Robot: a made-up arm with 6 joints.
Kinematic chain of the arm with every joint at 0, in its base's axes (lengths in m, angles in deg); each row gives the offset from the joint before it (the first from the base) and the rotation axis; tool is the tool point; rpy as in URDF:
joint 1: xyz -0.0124 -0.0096 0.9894 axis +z
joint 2: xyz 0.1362 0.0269 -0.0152 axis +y
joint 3: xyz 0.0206 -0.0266 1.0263 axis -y
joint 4: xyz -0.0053 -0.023 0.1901 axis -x
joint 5: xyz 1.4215 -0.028 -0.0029 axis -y
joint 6: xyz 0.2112 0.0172 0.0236 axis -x
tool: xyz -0.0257 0.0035 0.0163 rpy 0 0 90
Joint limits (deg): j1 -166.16..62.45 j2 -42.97..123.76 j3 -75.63..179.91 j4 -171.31..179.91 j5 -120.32..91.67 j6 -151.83..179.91
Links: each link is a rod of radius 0.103 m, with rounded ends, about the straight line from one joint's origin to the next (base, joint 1, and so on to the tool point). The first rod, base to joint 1, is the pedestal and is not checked.
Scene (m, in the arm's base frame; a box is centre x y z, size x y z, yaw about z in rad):
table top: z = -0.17
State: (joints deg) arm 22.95 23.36 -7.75 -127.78 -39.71 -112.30
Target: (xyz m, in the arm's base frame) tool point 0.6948 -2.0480 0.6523
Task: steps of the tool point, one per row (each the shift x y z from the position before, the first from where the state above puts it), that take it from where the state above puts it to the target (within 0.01 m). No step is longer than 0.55 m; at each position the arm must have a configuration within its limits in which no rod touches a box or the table.
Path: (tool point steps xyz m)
1: 0.1830 -0.4546 -0.0859
2: 0.0662 -0.4922 -0.0884
3: -0.0576 -0.4989 -0.0905
4: -0.1801 -0.4736 -0.0924
5: -0.2931 -0.4177 -0.0938
6: -0.3887 -0.3344 -0.0955
7: -0.4603 -0.2292 -0.0968

